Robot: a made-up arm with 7 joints. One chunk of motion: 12 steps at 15 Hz.
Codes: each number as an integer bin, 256 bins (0 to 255) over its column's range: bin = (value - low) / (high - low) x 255, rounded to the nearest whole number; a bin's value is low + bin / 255 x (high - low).
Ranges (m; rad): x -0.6..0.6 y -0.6..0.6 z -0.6..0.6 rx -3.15..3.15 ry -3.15..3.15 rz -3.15..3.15
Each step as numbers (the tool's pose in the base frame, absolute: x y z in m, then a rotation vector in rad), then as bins.
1 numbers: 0.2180 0.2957 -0.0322 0.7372 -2.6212 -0.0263
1 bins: 174 190 121 157 21 126
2 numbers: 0.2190 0.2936 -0.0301 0.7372 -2.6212 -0.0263
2 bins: 174 190 121 157 21 126
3 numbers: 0.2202 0.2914 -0.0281 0.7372 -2.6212 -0.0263
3 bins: 174 189 122 157 21 126
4 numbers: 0.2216 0.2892 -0.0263 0.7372 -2.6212 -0.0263
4 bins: 175 189 122 157 21 126
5 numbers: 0.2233 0.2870 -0.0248 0.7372 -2.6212 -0.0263
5 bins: 175 188 122 157 21 126
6 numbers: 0.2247 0.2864 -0.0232 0.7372 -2.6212 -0.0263
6 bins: 175 188 123 157 21 126
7 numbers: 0.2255 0.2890 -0.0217 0.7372 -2.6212 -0.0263
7 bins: 175 189 123 157 21 126
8 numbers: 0.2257 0.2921 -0.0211 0.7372 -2.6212 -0.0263
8 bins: 175 190 123 157 21 126
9 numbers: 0.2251 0.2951 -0.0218 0.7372 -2.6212 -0.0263
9 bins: 175 190 123 157 21 126
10 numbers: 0.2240 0.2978 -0.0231 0.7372 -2.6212 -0.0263
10 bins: 175 191 123 157 21 126
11 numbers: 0.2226 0.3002 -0.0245 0.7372 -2.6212 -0.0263
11 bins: 175 191 122 157 21 126
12 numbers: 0.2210 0.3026 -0.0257 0.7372 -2.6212 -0.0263
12 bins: 174 192 122 157 21 126
